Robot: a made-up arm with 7 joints.
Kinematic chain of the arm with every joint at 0, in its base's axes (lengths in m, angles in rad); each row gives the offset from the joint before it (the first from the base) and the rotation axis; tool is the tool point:
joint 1: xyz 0 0.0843 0 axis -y
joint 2: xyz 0 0.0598 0 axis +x
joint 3: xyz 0 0 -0.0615 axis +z
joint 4: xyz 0 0 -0.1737 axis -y
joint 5: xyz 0 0 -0.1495 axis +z
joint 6: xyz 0 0 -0.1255 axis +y
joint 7: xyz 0 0 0 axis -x
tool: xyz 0 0 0
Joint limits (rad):
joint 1: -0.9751..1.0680
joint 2: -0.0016..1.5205
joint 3: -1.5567..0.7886
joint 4: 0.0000..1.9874
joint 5: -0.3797..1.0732
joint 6: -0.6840..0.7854
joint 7: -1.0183..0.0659
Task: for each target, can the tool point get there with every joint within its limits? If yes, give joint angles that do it. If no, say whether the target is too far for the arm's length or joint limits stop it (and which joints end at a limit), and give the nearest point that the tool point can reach.
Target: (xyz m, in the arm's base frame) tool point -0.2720 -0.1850 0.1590
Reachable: no: joint limits stop it (at a limit: joint 1, joint 2, joint 3) | nearest point -0.1261 -0.1192 -0.0899 | short by 0.296 m
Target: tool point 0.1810 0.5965 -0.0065
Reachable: yes | joints 0.6256 1.1947 0.4137 0.6035 0.4493 -0.5264 -0.6576
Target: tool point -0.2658 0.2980 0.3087
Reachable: no: joint limits stop it (at a limit: joint 1, joint 2, joint 3) | nearest point -0.0675 0.3175 0.2508 | short by 0.208 m
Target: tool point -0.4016 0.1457 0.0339
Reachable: no: joint limits stop it (at a limit: joint 1, joint 3) | nearest point -0.2563 0.1457 -0.1782 | short by 0.257 m
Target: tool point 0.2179 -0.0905 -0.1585
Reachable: yes | joints 0.7248 0.1385 -1.3580 1.5962 0.9565 -0.1219 -0.7575
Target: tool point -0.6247 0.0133 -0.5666
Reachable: no: too far | nearest point -0.3734 0.0861 -0.3387 | short by 0.347 m
